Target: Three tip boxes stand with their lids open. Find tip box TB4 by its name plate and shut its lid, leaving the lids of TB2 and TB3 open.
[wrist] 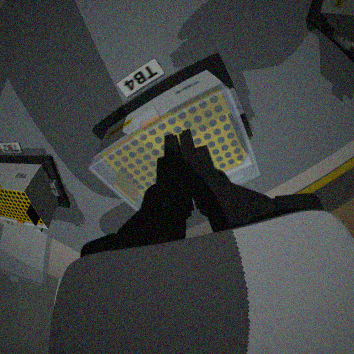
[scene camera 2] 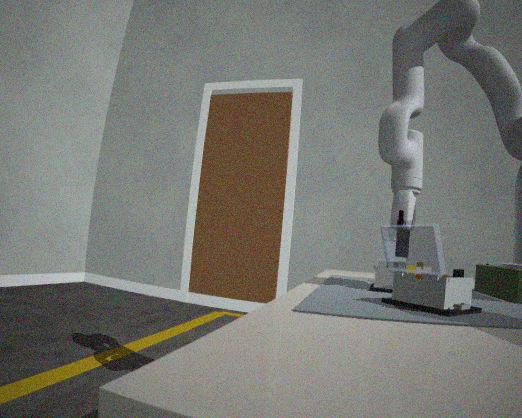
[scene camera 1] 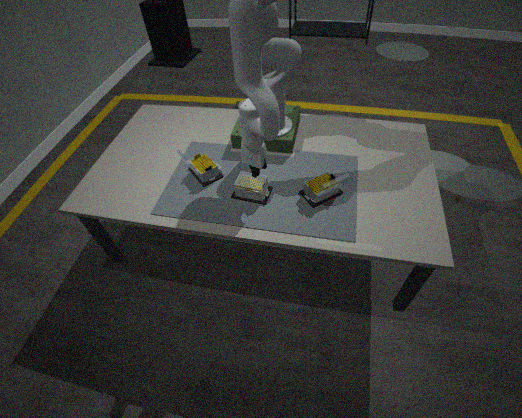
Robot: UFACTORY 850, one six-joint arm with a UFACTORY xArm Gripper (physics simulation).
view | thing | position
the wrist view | my gripper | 183,150
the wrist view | blue-grey mat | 285,71
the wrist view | name plate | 151,69
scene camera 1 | tip box TB3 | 307,193
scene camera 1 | blue-grey mat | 286,211
